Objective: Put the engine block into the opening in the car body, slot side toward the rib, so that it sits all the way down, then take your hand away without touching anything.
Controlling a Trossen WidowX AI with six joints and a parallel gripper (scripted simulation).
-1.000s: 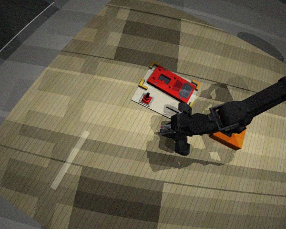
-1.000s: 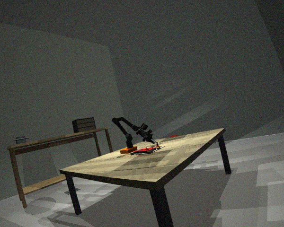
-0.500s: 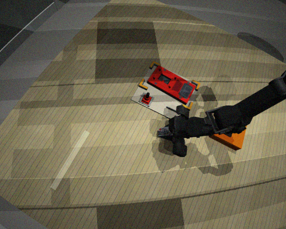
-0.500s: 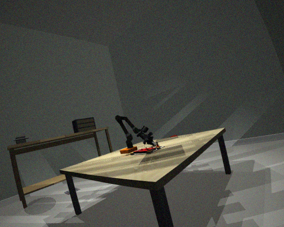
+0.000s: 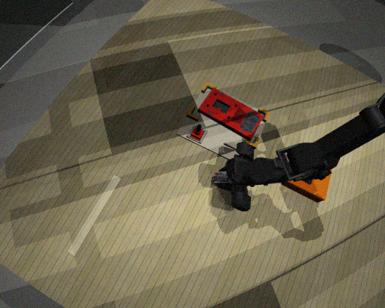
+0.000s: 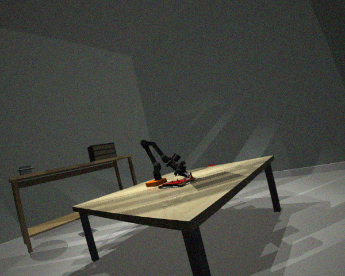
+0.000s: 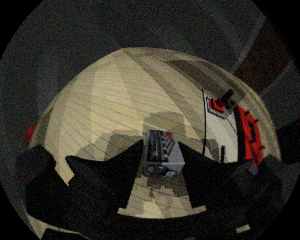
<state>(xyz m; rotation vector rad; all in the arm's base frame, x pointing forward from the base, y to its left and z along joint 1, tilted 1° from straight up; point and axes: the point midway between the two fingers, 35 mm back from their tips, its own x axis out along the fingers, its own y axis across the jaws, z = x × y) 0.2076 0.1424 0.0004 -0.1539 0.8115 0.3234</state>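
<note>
The grey engine block is 20 mm behind my gripper tip and 10 mm above it. From my gripper tip the other things lie so: grey plate 200 mm to the right, 70 mm ahead.
</note>
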